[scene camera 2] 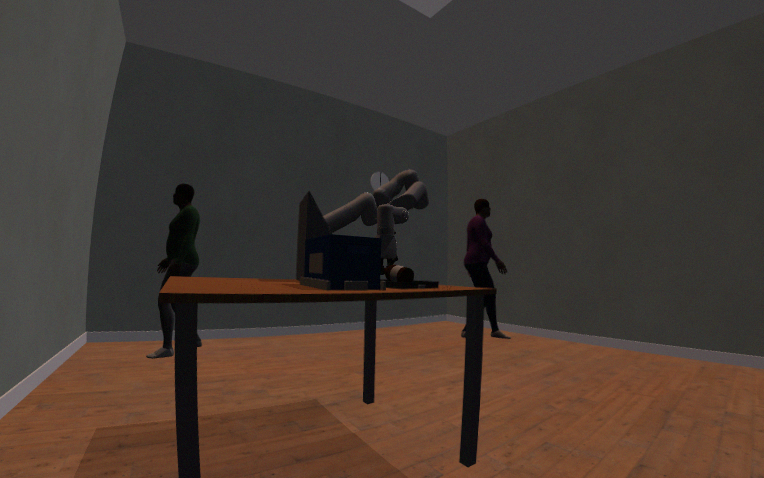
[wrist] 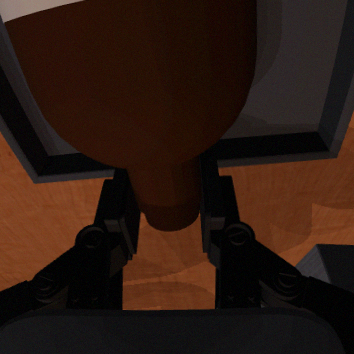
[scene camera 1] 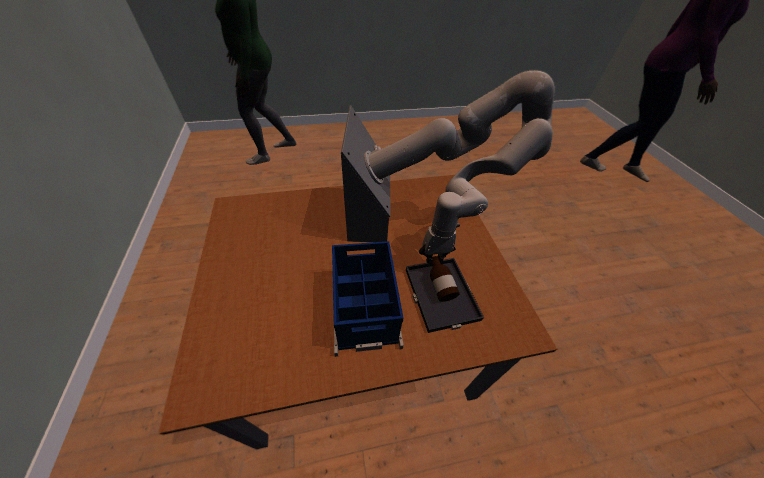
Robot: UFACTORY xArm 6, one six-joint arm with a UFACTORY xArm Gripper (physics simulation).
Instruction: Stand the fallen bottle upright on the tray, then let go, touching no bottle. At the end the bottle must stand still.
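Frame: origin at the arm's base, x ahead, y right, z down, level; millimetres.
Where they show: gripper, fingertip midpoint: (scene camera 2: pixel 385 274) (wrist: pixel 168 171) (scene camera 1: pixel 433 262); arm's base, link origin: (scene camera 2: pixel 321 227) (scene camera 1: pixel 373 168).
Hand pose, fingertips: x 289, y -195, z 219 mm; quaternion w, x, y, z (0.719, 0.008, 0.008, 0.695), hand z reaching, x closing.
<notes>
Things, the pixels of their top centre, and the offset from my fingertips. Level surfaces: height alone.
- brown bottle with a white label, top centre: (wrist: pixel 116 86) (scene camera 1: pixel 443 270) (scene camera 2: pixel 395 264) dx +68, dy -8, dz -46 mm
- dark tray, top centre: (scene camera 1: pixel 442 290) (scene camera 2: pixel 399 280) dx +107, dy -8, dz +20 mm
- blue crate with dividers, top centre: (scene camera 1: pixel 364 278) (scene camera 2: pixel 340 239) dx +127, dy +266, dz -130 mm
- wooden table, surface height: dz +45 mm
The brown bottle with a white label (scene camera 1: pixel 444 282) (scene camera 2: pixel 401 273) (wrist: pixel 160 75) lies on its side on the dark tray (scene camera 1: pixel 450 315) (scene camera 2: pixel 426 284) (wrist: pixel 300 90). In scene camera 1 its base points to the front and its neck to the arm, near the tray's back rim. My gripper (scene camera 1: pixel 436 259) (scene camera 2: pixel 389 262) (wrist: pixel 168 171) points down at the tray's back edge and is shut on the bottle's neck, one finger on each side. In the wrist view the neck's end shows between the fingers. The bottle's far end is cut off in the wrist view.
A blue crate with dividers (scene camera 1: pixel 366 336) (scene camera 2: pixel 343 259) stands left of the tray, with pale brackets at its foot. The grey arm mount (scene camera 1: pixel 363 208) rises behind the crate on the wooden table (scene camera 1: pixel 253 310). Two people (scene camera 1: pixel 247 50) (scene camera 2: pixel 478 239) stand beyond the table.
</notes>
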